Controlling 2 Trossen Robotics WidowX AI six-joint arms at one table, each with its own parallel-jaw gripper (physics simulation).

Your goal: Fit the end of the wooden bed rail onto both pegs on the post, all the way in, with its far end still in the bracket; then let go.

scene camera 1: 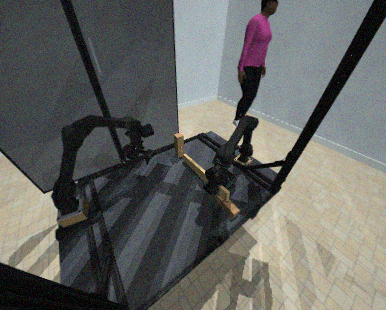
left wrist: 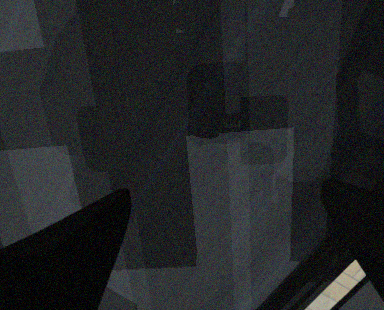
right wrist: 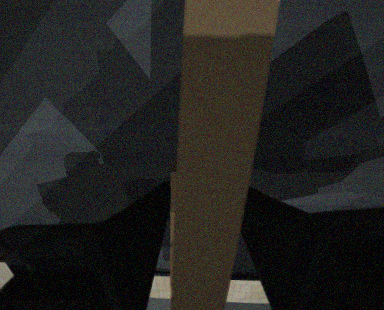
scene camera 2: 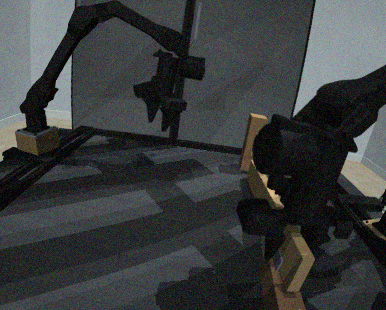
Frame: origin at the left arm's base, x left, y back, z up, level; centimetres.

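Seen in the pictures: left gripper, between the fingertips: (scene camera 1: 140, 163) (left wrist: 224, 192) (scene camera 2: 156, 126); right gripper, between the fingertips: (scene camera 1: 217, 192); left arm's base, origin of its link: (scene camera 1: 70, 207) (scene camera 2: 36, 129); right arm's base, origin of its link: (scene camera 1: 243, 159).
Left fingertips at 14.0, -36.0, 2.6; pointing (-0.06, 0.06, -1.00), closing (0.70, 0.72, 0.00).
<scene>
Pixels of each thing's top centre, then the offset from my left fingertips to it, as dx, dy, dz. "*": a spot on its surface instead. Level surfaces: height alone.
- upright wooden post, a spot on its surface: (scene camera 1: 179, 145) * +7.0, -28.2, +0.0
- reddish wooden base block, centre of its top: (scene camera 2: 294, 280) (scene camera 1: 226, 197) -40.6, -34.7, -3.9
- bracket's small grey plate, a spot on its surface: (scene camera 2: 280, 261) * -37.0, -33.0, -4.3
- dark table, height of its surface: dz -11.2
The wooden bed rail (scene camera 1: 195, 166) (scene camera 2: 260, 186) (right wrist: 217, 125) runs from beside the upright wooden post (scene camera 1: 179, 145) (scene camera 2: 254, 142) toward the front. Its post-side end is close to the post; the pegs cannot be made out, nor whether that end touches. Its other end stands over the reddish wooden base block (scene camera 1: 231, 208) (scene camera 2: 282, 293), beside the bracket's small grey plate (scene camera 2: 280, 261). My right gripper (scene camera 1: 219, 191) (scene camera 2: 291, 245) (right wrist: 198, 185) is shut on the rail near the bracket end, one finger on each side. My left gripper (scene camera 1: 136, 159) (scene camera 2: 159, 125) (left wrist: 224, 192) is open and empty, above the table.
The dark table (scene camera 1: 150, 225) (scene camera 2: 100, 215) carries moving shadows and has black frame rails at its edges. A black frame pole (scene camera 1: 330, 95) rises at the right. A person in a pink top (scene camera 1: 256, 40) stands behind the table. A dark panel (scene camera 1: 135, 60) (scene camera 2: 120, 65) stands behind the left arm.
</scene>
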